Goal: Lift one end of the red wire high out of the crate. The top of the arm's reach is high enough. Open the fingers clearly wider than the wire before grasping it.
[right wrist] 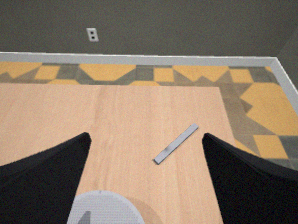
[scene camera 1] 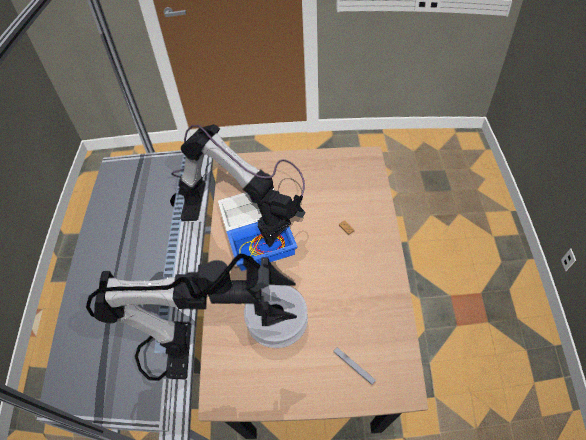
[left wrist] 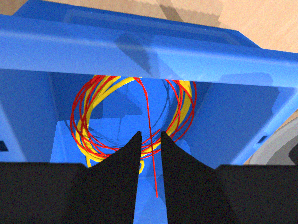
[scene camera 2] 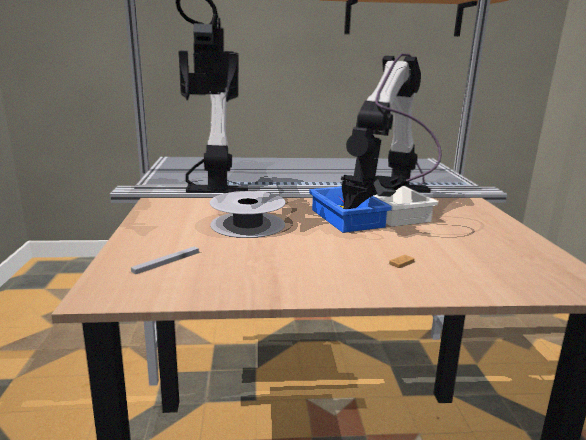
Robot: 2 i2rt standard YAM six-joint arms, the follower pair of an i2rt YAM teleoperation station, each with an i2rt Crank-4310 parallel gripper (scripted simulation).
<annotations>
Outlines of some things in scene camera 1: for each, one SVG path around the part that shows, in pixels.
The right gripper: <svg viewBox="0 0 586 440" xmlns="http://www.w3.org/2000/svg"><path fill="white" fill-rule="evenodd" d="M232 280L231 286L233 290L230 290L231 303L254 304L255 314L261 316L262 326L271 326L284 320L297 318L297 315L276 309L268 301L264 301L264 296L261 296L262 289L256 291L255 299L246 290L246 280ZM261 257L261 266L269 269L269 285L296 286L295 282L275 269L268 257Z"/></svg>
A grey spool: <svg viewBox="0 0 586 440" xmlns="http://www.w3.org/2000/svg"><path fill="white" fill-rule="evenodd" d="M269 285L262 289L261 296L264 296L264 301L268 301L276 309L297 315L297 318L284 320L271 326L262 326L261 316L255 314L254 304L245 304L245 323L251 336L261 345L270 348L287 347L298 341L306 330L308 323L307 305L302 295L290 286Z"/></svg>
A white crate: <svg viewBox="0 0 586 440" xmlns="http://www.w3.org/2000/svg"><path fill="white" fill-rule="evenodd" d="M246 192L218 200L226 231L256 223L262 217L258 205L251 201L250 196Z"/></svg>
</annotations>
